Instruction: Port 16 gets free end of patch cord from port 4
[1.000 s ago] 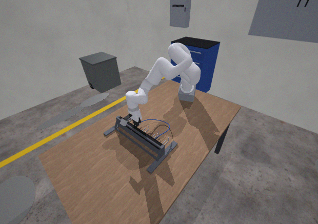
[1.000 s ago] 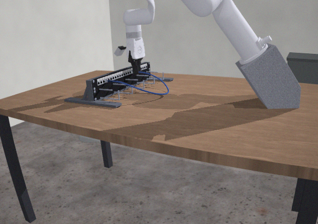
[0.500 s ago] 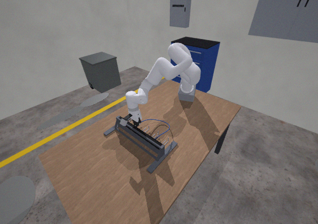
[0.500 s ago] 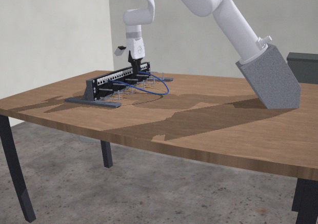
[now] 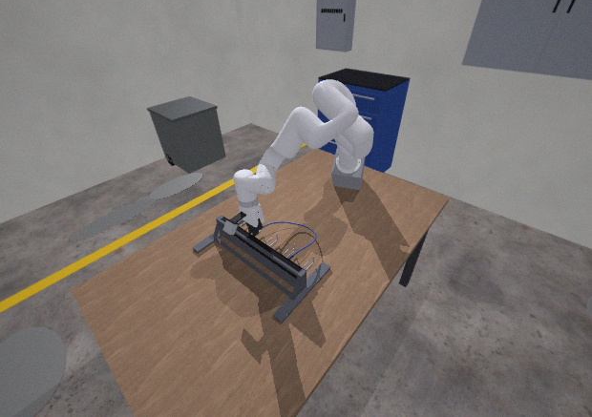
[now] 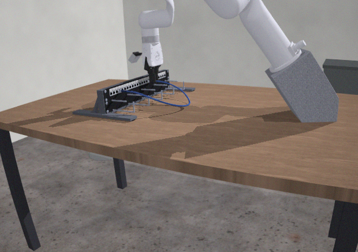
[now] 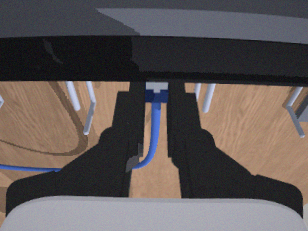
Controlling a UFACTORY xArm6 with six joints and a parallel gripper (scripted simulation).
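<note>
Now: hand 2 cm short of the plug and 1 cm above it.
</note>
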